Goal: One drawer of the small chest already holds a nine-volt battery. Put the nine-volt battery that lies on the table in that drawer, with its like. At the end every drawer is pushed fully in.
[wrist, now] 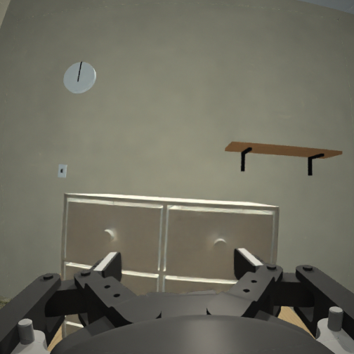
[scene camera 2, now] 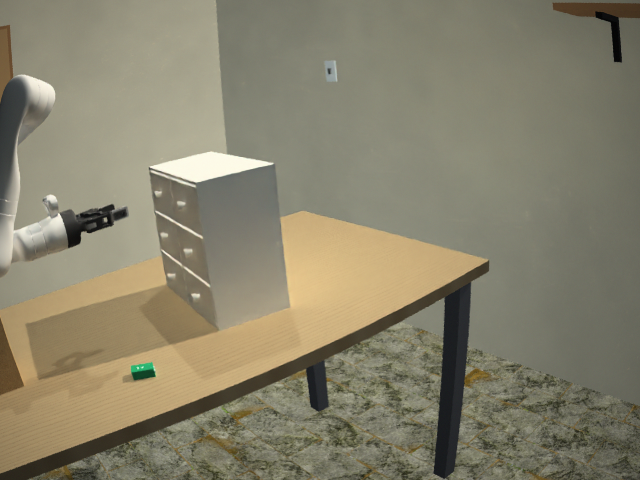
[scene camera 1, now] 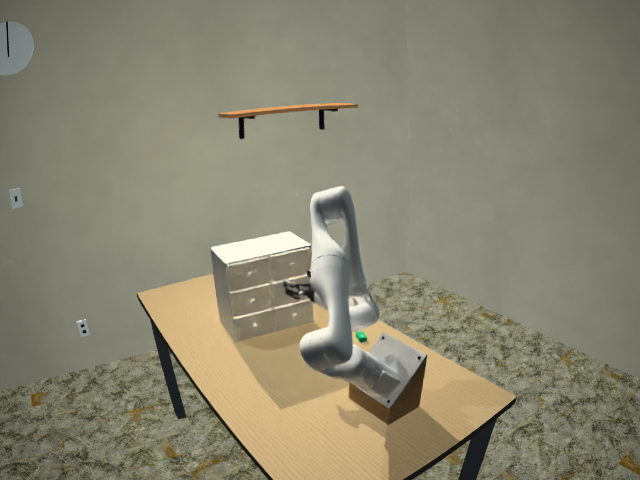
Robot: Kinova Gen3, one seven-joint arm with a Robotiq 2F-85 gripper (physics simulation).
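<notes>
The small white chest [scene camera 1: 258,249] [scene camera 2: 245,248] [wrist: 162,240] stands upright on the table [scene camera 1: 222,369] [scene camera 2: 361,258]. Its drawers, in two columns and three rows with small round knobs, look flush with its front. Their insides are hidden, so the battery inside one of them does not show. A green nine-volt battery [scene camera 1: 360,336] [scene camera 2: 143,370] lies on the table in front of the chest, apart from it. My gripper [scene camera 1: 287,289] [scene camera 2: 121,210] [wrist: 177,263] is open and empty. It is held roughly level in the air before the chest front, apart from it, well above the table.
The arm's base sits on a brown wedge-shaped block [scene camera 1: 412,384] [scene camera 2: 7,359], beside the battery in scene camera 1. An orange-brown shelf [scene camera 1: 289,109] [scene camera 2: 589,9] [wrist: 285,149] is fixed to the wall, higher than the chest. The arm hides part of the table and the chest's right edge in scene camera 1.
</notes>
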